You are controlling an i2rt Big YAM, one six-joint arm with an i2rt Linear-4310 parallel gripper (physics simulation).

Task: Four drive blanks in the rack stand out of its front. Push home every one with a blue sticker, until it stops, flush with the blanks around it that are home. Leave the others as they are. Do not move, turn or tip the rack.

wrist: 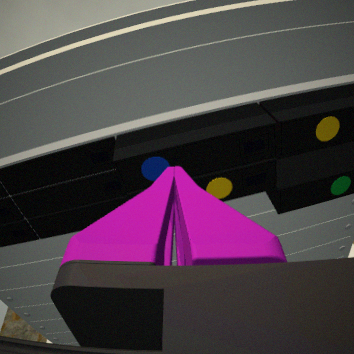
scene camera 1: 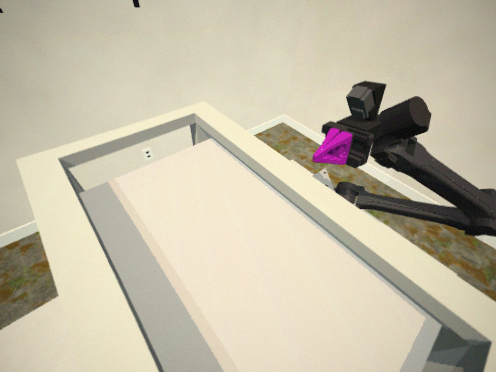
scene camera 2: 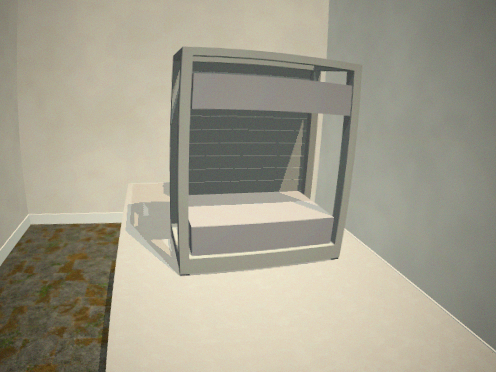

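Labels:
A grey rack shows in the wrist view (74, 92), and the gripper is visible there as well. The rack also shows in scene camera 1 (225, 249), again along with the gripper. You get the rack in scene camera 2 (243, 125) too, but scene camera 2 does not show the gripper, which is hidden by the grey rack. Oh, and on the gripper, (wrist: 115, 281) and (scene camera 1: 348, 131) are the same spot.

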